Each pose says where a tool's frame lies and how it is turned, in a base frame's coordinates. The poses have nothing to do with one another.
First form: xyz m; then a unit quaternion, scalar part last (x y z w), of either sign.
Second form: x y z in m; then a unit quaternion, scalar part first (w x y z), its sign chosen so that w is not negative. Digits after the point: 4 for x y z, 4 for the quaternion.
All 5 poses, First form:
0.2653 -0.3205 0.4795 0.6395 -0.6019 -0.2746 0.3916
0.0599 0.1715 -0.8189 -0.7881 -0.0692 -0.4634 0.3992
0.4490 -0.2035 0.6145 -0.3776 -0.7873 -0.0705 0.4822
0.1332 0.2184 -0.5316 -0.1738 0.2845 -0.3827 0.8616
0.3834 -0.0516 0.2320 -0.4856 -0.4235 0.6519 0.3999
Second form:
0.2653 -0.3205 0.4795 0.3916 0.6395 -0.6019 -0.2746
0.0599 0.1715 -0.8189 0.3992 -0.7881 -0.0692 -0.4634
0.4490 -0.2035 0.6145 0.4822 -0.3776 -0.7873 -0.0705
0.1332 0.2184 -0.5316 0.8616 -0.1738 0.2845 -0.3827
0.3834 -0.0516 0.2320 0.3999 -0.4856 -0.4235 0.6519

